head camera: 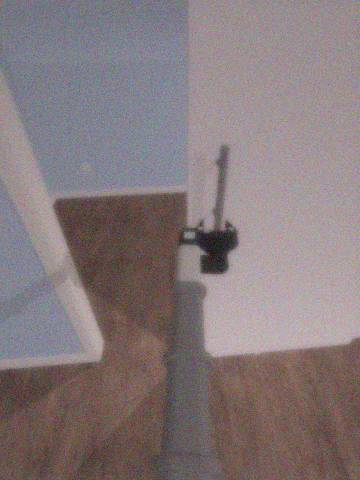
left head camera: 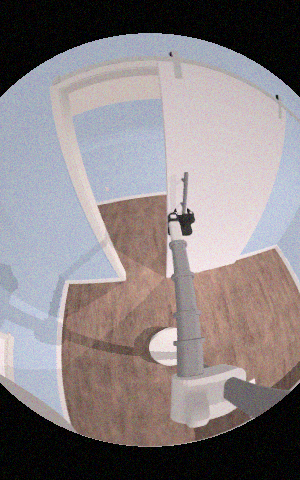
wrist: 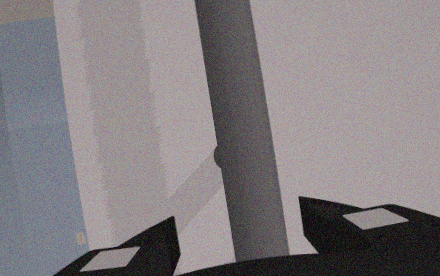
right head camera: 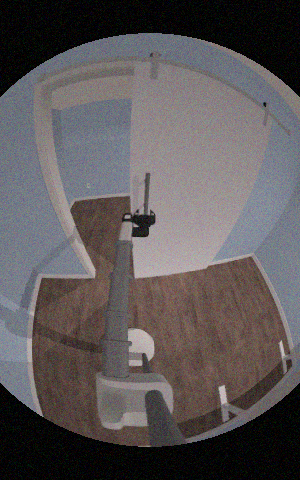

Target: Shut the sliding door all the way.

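Pixels of known places: gripper, fingertip midpoint: [left head camera: 180, 208]; robot's base, origin of the base link: [left head camera: 169, 345] [right head camera: 133, 346].
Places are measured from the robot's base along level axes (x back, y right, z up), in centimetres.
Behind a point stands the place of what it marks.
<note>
The white sliding door [head camera: 290, 150] @[x -90.3, y 31.6, z 126.4 cm] [left head camera: 225, 150] @[x -91.1, y 38.6, z 144.7 cm] [right head camera: 200, 150] @[x -91.5, y 41.8, z 147.0 cm] [wrist: 360, 100] @[x -88.8, y 19.4, z 108.5 cm] hangs at the right side of the doorway. An open gap lies between its left edge and the white left door frame [head camera: 35, 200] @[x -86.6, y -55.5, z 110.1 cm] [left head camera: 75, 165] @[x -85.2, y -55.8, z 143.2 cm] [right head camera: 47, 165] @[x -84.2, y -55.7, z 141.1 cm]. A grey vertical bar handle [head camera: 222, 185] @[x -80.5, y 9.9, z 119.0 cm] [left head camera: 185, 190] @[x -80.6, y 9.9, z 118.8 cm] [right head camera: 147, 192] @[x -80.7, y 10.5, z 118.2 cm] [wrist: 245, 110] @[x -80.5, y 9.9, z 108.3 cm] stands out near the door's left edge. My gripper [head camera: 215, 223] @[x -86.4, y 9.1, z 101.6 cm] [left head camera: 184, 212] @[x -86.4, y 9.1, z 101.6 cm] [right head camera: 145, 212] @[x -86.4, y 9.1, z 101.6 cm] [wrist: 239, 225] @[x -86.4, y 9.1, z 101.6 cm] is open, with one finger on each side of the handle's lower part. In the wrist view bare space shows between the handle and each finger.
Blue walls flank the doorway, and a blue wall shows through the gap. Two hanger brackets [left head camera: 177, 67] @[x -86.9, y 9.3, z 196.4 cm] [right head camera: 154, 70] @[x -86.9, y 9.5, z 194.4 cm] hold the door at its top. My grey telescoping arm [head camera: 187, 400] @[x -23.8, y 0.1, z 112.7 cm] [left head camera: 189, 320] @[x -14.4, y 0.2, z 113.0 cm] [right head camera: 117, 310] @[x -17.9, y 0.6, z 112.7 cm] reaches toward the door above the wooden floor [head camera: 280, 410] @[x -60.4, y 50.2, z -2.7 cm].
</note>
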